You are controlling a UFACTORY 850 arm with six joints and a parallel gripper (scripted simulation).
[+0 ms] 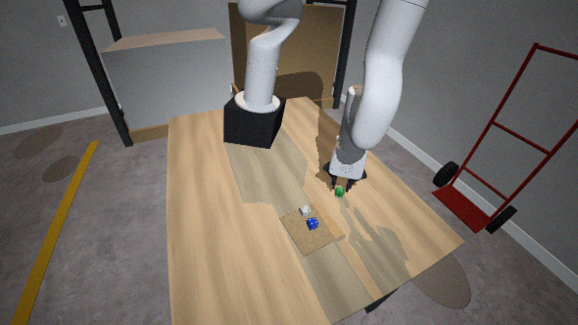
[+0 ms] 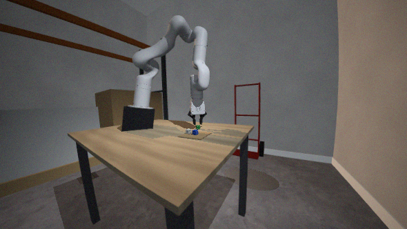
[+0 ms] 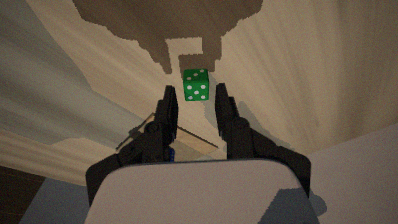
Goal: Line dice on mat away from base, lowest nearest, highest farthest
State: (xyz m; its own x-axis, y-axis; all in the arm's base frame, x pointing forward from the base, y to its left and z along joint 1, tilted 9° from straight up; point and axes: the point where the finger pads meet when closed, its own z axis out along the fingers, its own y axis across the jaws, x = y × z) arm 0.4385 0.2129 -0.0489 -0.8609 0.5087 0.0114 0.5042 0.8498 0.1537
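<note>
Now: the green die 4 cm below my hand. The rest, counted from my hand: white die: 5 cm ahead, 14 cm to the right, 3 cm below; then blue die: 10 cm ahead, 13 cm to the right, 3 cm below; then tan mat: 10 cm ahead, 13 cm to the right, 5 cm below.
</note>
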